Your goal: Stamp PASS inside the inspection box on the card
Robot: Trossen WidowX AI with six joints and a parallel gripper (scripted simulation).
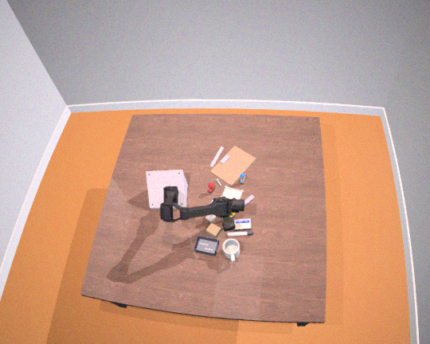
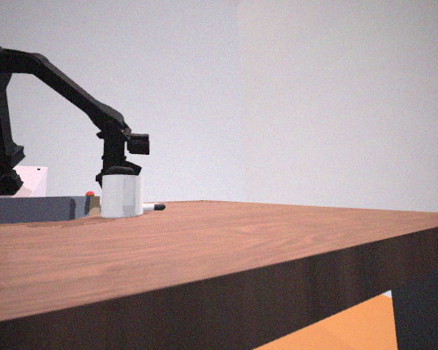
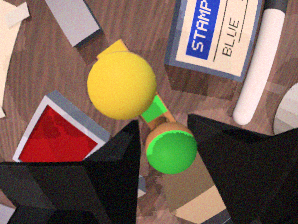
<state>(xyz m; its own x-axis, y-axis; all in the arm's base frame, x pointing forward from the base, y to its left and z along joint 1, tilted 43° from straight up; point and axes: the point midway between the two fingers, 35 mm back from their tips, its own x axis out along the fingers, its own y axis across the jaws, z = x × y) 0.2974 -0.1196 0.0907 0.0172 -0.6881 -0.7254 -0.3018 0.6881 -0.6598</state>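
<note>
The yellow-knobbed stamp is 3 cm to the left of my gripper tip and 3 cm ahead of it. The rest, counted from my gripper tip: labelled box (9 cm ahead, 2 cm to the right, 1 cm below); then tan block (6 cm to the right, 6 cm behind); then green stamp (right at my gripper tip).
</note>
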